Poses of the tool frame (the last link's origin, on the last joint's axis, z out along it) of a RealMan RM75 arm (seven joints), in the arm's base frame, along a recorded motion.
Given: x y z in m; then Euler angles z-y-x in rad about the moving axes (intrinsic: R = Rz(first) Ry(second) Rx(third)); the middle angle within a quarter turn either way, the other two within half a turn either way.
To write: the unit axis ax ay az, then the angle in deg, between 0 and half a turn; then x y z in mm. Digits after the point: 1 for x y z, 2 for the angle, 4 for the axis.
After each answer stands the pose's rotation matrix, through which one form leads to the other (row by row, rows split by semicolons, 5 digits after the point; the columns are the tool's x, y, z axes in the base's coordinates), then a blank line. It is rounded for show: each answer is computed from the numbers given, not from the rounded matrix.
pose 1, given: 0.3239 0.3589 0.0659 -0.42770 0.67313 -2.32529
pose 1, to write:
-0.9071 0.3456 0.2401 129.01 323.9 358.9 65.9
0.71144 -0.69742 -0.08632; -0.32431 -0.43481 0.84010; -0.62344 -0.56969 -0.53552

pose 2, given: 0.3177 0.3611 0.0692 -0.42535 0.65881 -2.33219
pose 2, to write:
-0.9105 0.3407 0.2345 129.45 317.7 361.1 69.2
0.72026 -0.68835 -0.08603; -0.32628 -0.44560 0.83366; -0.61218 -0.57238 -0.54554

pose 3, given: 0.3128 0.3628 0.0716 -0.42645 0.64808 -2.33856
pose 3, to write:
-0.9126 0.3382 0.2297 129.81 312.8 362.8 71.6
0.72584 -0.68270 -0.08411; -0.32977 -0.45268 0.82845; -0.60366 -0.57359 -0.55371

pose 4, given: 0.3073 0.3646 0.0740 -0.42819 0.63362 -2.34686
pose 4, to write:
-0.9154 0.3350 0.2233 130.28 307.3 364.6 74.0
0.73313 -0.67525 -0.08095; -0.33463 -0.46179 0.82145; -0.59207 -0.57514 -0.56451

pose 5, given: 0.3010 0.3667 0.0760 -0.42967 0.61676 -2.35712
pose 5, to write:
-0.9186 0.3310 0.2159 130.88 301.0 366.7 76.0
0.74161 -0.66630 -0.07787; -0.33982 -0.47321 0.81277; -0.57840 -0.57629 -0.57736

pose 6, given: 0.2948 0.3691 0.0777 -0.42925 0.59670 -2.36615
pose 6, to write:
-0.9224 0.3258 0.2072 131.46 294.8 369.1 77.7
0.75215 -0.65488 -0.07352; -0.34427 -0.48561 0.80353; -0.56192 -0.57906 -0.59071

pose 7, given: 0.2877 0.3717 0.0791 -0.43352 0.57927 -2.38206
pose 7, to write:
-0.9253 0.3223 0.1997 132.34 287.7 371.7 79.1
0.75945 -0.64669 -0.07099; -0.35154 -0.49974 0.79163; -0.54741 -0.57625 -0.60686

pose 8, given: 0.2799 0.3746 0.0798 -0.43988 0.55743 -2.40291
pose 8, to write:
-0.9287 0.3184 0.1901 133.51 279.9 374.6 79.8
0.76783 -0.63712 -0.06717; -0.36137 -0.51730 0.77577; -0.52901 -0.57139 -0.62743

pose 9, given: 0.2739 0.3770 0.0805 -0.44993 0.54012 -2.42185
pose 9, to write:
-0.9307 0.3175 0.1818 134.52 273.9 377.0 80.5
0.77229 -0.63228 -0.06153; -0.37299 -0.52971 0.76176; -0.51424 -0.56535 -0.64493

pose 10, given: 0.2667 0.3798 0.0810 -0.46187 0.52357 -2.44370
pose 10, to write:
-0.9322 0.3173 0.1740 135.68 266.7 379.8 81.0
0.77530 -0.62906 -0.05658; -0.38593 -0.54274 0.74598; -0.49998 -0.55652 -0.66356

